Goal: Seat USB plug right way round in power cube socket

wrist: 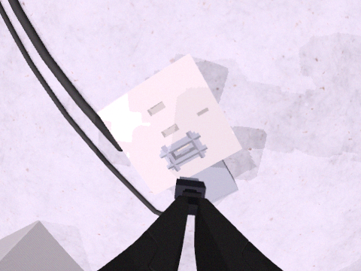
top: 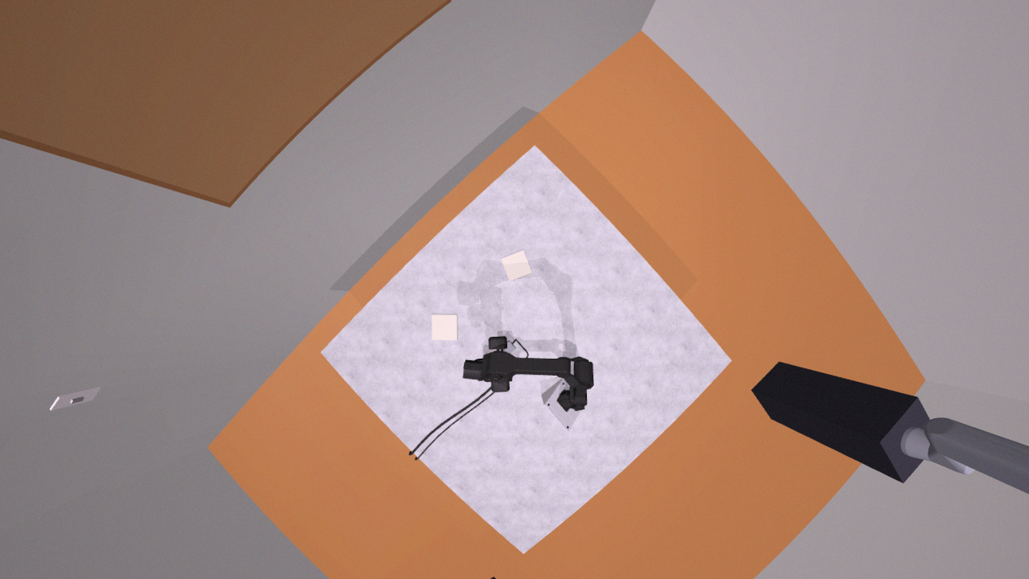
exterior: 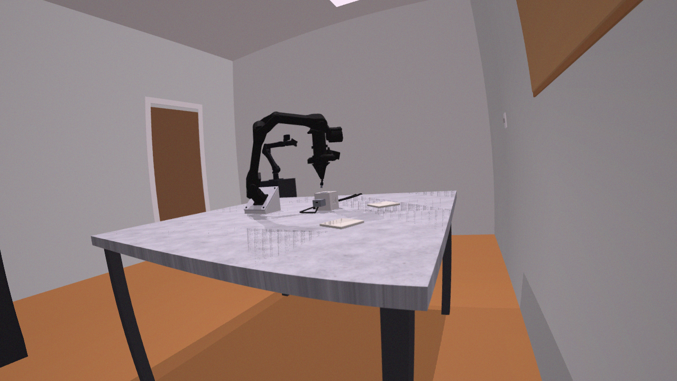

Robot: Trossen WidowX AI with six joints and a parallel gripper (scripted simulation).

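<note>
The dark USB plug lies 2 cm below my gripper tip.
</note>
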